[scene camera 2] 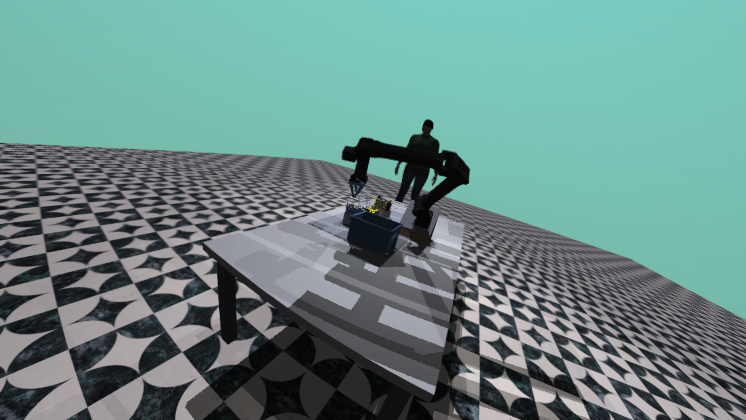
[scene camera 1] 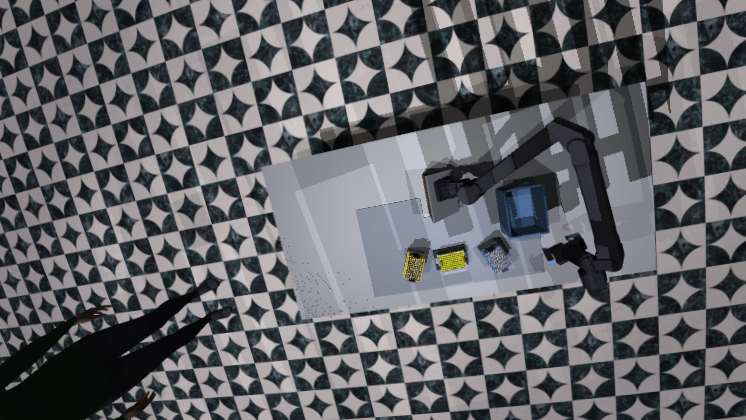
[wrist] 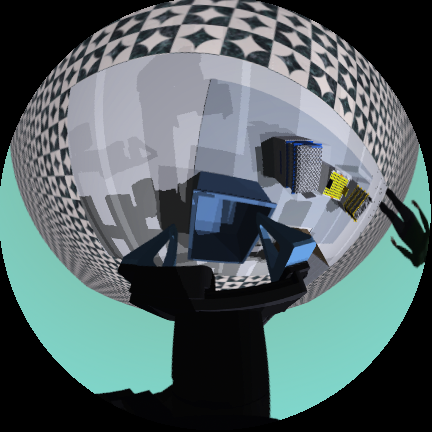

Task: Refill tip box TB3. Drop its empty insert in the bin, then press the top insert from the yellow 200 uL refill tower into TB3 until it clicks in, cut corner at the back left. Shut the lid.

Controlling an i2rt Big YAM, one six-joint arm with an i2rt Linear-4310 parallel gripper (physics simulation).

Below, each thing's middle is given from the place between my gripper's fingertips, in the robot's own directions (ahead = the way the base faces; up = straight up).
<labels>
The blue bin [scene camera 1: 522, 209] lies 12 cm behind my hand, 5 cm to the right of it and 15 cm below it.
</labels>
